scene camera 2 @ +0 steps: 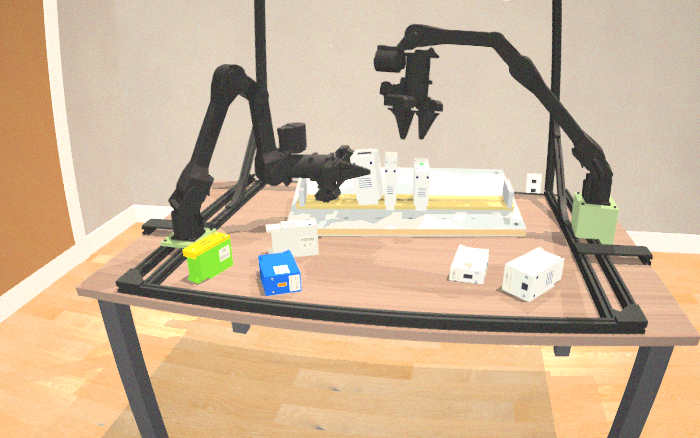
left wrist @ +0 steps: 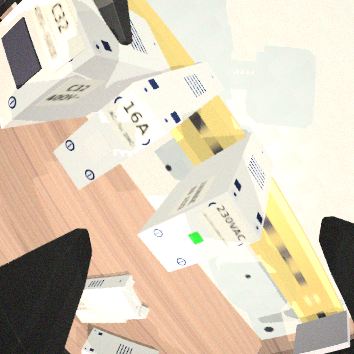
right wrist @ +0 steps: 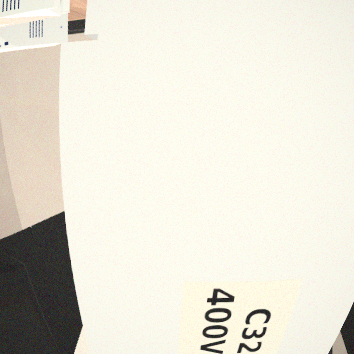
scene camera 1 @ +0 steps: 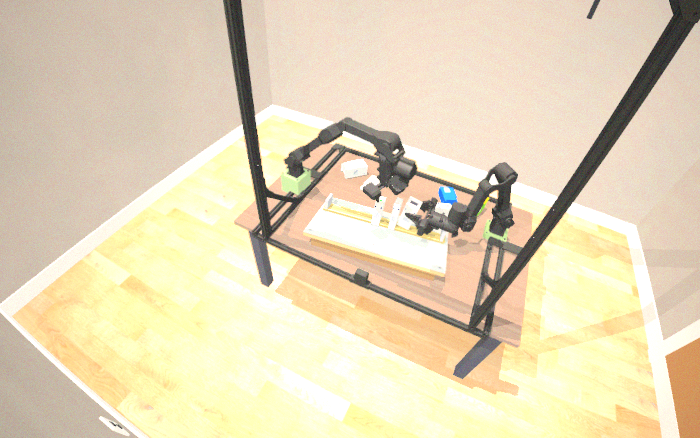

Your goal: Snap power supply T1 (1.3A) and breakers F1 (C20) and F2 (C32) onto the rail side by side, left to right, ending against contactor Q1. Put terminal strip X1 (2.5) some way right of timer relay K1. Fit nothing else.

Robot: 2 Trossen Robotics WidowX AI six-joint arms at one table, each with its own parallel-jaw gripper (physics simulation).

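Pixels of known places: left gripper, between the fingertips: (scene camera 2: 412, 139) (left wrist: 207, 236) (scene camera 1: 386, 196); right gripper, between the fingertips: (scene camera 2: 373, 167) (left wrist: 75, 77) (right wrist: 212, 211) (scene camera 1: 407, 208); left arm's base, origin of its link: (scene camera 2: 596, 200) (scene camera 1: 295, 172); right arm's base, origin of its link: (scene camera 2: 188, 235) (scene camera 1: 496, 229).
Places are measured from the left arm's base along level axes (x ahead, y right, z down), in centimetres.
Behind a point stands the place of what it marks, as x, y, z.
Note:
Breaker F2 (C32) (scene camera 1: 411, 210) {56.5, -0.4, -6.9} (scene camera 2: 366, 180) {54.8, -6.8, -2.1} (left wrist: 75, 70) {53.4, -1.4, -7.9} (right wrist: 210, 150) {57.8, -4.3, -1.0} is a white block. My right gripper (scene camera 1: 415, 223) (scene camera 2: 362, 171) {54.0, -3.5, -4.3} is shut on it, and its lower end is at rail height, slightly tilted; whether it is seated is unclear. Beside it on the rail (scene camera 2: 464, 202) {32.9, 2.8, 4.5} (left wrist: 287, 250) {34.0, 4.0, 4.2} stands the white 16A block (scene camera 1: 395, 214) {51.1, 1.5, -3.2} (scene camera 2: 390, 180) {49.6, -4.9, -2.0} (left wrist: 132, 117) {50.5, -0.2, -7.1}, apparently contactor Q1. Further right in scene camera 2 stands the 230VAC block (scene camera 1: 377, 213) {44.2, 3.4, -1.3} (scene camera 2: 421, 184) {42.7, -3.3, -1.1} (left wrist: 220, 210) {44.5, 1.5, -5.6}, apparently timer relay K1. My left gripper (scene camera 2: 412, 137) {45.8, 1.8, -10.4} (left wrist: 207, 236) {45.8, 1.8, -10.4} is open above it. T1, F1 and X1 cannot be identified by label.
Loose on the table are a green-yellow block (scene camera 2: 209, 260) {78.1, -38.8, 5.9}, a blue block (scene camera 1: 447, 195) {64.2, -34.4, 6.0} (scene camera 2: 279, 273) {62.5, -39.6, 6.1}, a white block (scene camera 2: 295, 238) {65.2, -24.7, 5.6}, a flat white block (scene camera 2: 468, 266) {29.6, -26.5, 7.2} and a larger white block (scene camera 1: 354, 168) {18.0, -24.0, 4.5} (scene camera 2: 532, 273) {17.3, -32.3, 4.6}. A black frame bar (scene camera 2: 320, 311) {52.2, -47.1, 8.0} runs along the table edge.

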